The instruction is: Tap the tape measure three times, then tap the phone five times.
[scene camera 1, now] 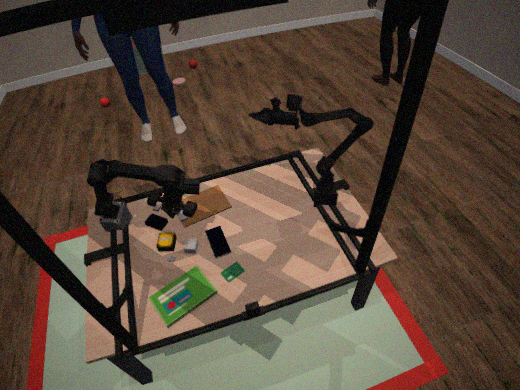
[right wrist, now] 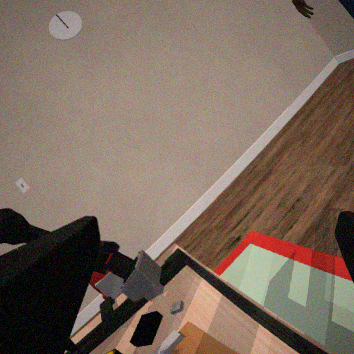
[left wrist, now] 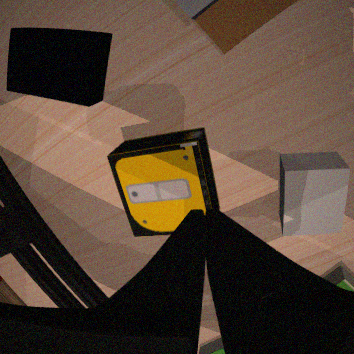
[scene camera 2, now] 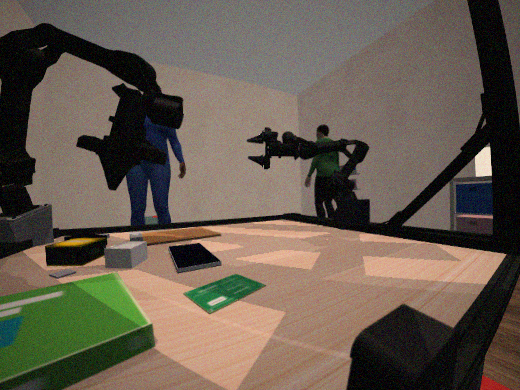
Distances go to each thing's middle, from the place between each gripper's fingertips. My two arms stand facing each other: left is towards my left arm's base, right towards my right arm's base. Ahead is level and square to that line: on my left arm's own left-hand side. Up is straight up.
Scene:
The brown board [scene camera 1: 211,201] is 220 mm behind my right hand, 270 mm to the left of it and 310 mm below it. Round my right hand: black phone [scene camera 2: 189,257]: 440 mm behind, 200 mm to the left, 310 mm below.
The black phone is 5 cm behind my left hand, 16 cm to the right of it and 13 cm below it. Round my left hand: brown board 17 cm ahead, 9 cm to the right, 12 cm below.

